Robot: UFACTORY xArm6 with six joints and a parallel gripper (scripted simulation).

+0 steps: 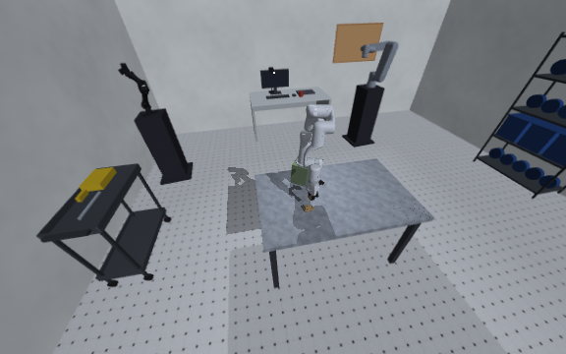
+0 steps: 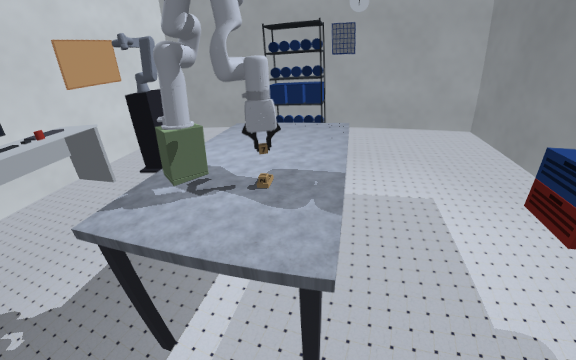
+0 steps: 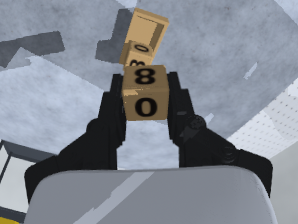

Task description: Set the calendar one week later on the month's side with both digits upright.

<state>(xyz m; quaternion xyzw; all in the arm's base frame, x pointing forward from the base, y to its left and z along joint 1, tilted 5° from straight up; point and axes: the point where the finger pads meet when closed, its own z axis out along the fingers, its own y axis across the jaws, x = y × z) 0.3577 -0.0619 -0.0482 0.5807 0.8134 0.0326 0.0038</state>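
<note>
Now: the tray 20 mm to the right of my hand and 130 mm below it.
</note>
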